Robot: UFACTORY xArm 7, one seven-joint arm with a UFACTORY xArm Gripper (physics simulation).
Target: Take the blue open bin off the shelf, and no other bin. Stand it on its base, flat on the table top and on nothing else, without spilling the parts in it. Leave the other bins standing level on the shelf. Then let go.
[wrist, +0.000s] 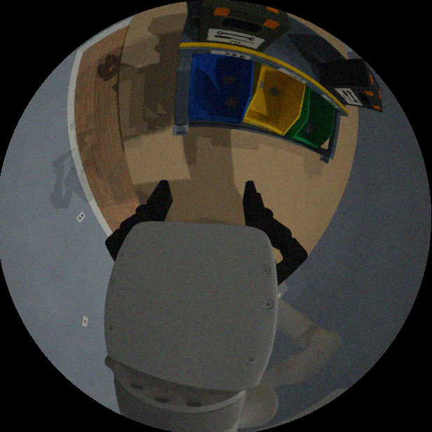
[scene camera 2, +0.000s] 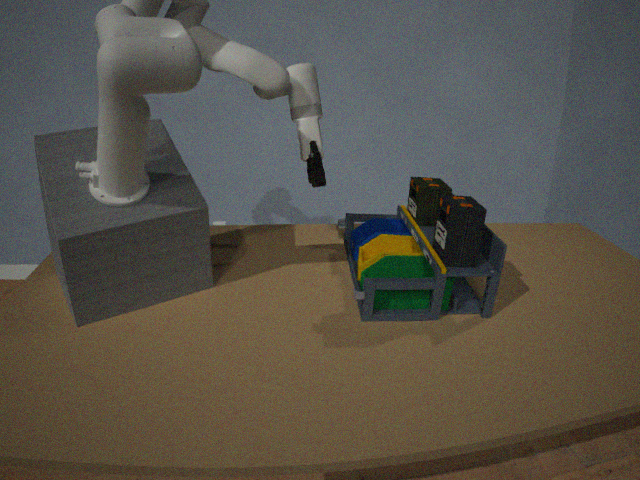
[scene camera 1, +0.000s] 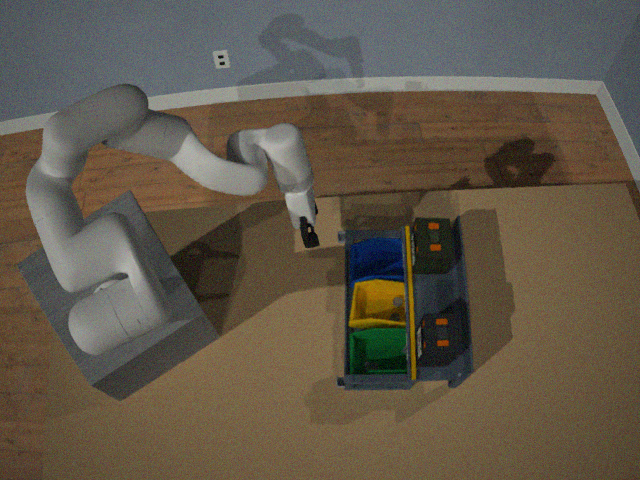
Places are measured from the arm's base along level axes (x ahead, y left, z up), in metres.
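Pixels of known places: gripper, fingertip midpoint: (scene camera 2: pixel 317 184) (scene camera 1: pixel 312 229); arm's base, link origin: (scene camera 2: pixel 119 184).
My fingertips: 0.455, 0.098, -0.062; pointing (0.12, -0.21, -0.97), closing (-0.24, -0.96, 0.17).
Note:
For each thing: its top centre in the pictures, then the offset to it from my fingertips, as dx, dy, dz. "*": a spot on its surface instead. Level surfaces: height alone.
- blue open bin, top centre: (scene camera 1: pixel 387 257) (scene camera 2: pixel 388 225) +0.162, -0.074, -0.092
- grey shelf, surface spot: (scene camera 2: pixel 403 283) (scene camera 1: pixel 377 382) * +0.044, -0.360, -0.090
- yellow bin, top centre: (scene camera 2: pixel 397 243) (scene camera 1: pixel 389 301) +0.130, -0.182, -0.092
- green bin, top centre: (scene camera 2: pixel 408 266) (scene camera 1: pixel 389 349) +0.092, -0.294, -0.092
- table, surface height: dz -0.173
- dark green case, top centre: (scene camera 1: pixel 434 236) (scene camera 2: pixel 430 181) +0.252, -0.108, +0.026
- black case, top centre: (scene camera 2: pixel 462 200) (scene camera 1: pixel 442 332) +0.179, -0.327, +0.051
- yellow-edged rail, top centre: (scene camera 2: pixel 420 231) (scene camera 1: pixel 411 298) +0.174, -0.202, -0.061
The blue open bin (scene camera 1: pixel 377 258) (scene camera 2: pixel 385 225) (wrist: pixel 220 90) sits in the lower front bay of the grey shelf (scene camera 1: pixel 379 382) (scene camera 2: pixel 403 283) (wrist: pixel 182 95), at its far end in scene camera 1, beside the yellow bin (scene camera 1: pixel 379 302) (scene camera 2: pixel 390 245) (wrist: pixel 280 100). The green bin (scene camera 1: pixel 379 351) (scene camera 2: pixel 398 266) (wrist: pixel 320 115) is at the other end. Two dark round shapes show inside the blue bin in the wrist view. My gripper (scene camera 1: pixel 310 244) (scene camera 2: pixel 316 183) (wrist: pixel 205 189) is open and empty, above the table (scene camera 1: pixel 232 413) (scene camera 2: pixel 258 387) (wrist: pixel 270 165), in front of the shelf's blue-bin end and apart from it.
A dark green case (scene camera 1: pixel 434 262) (scene camera 2: pixel 429 201) (wrist: pixel 240 24) and a black case (scene camera 1: pixel 442 353) (scene camera 2: pixel 462 232) (wrist: pixel 345 72) stand on the shelf's upper deck, behind a yellow-edged rail (scene camera 1: pixel 410 310) (scene camera 2: pixel 421 237). The grey pedestal (scene camera 1: pixel 155 366) (scene camera 2: pixel 139 258) carries the arm.

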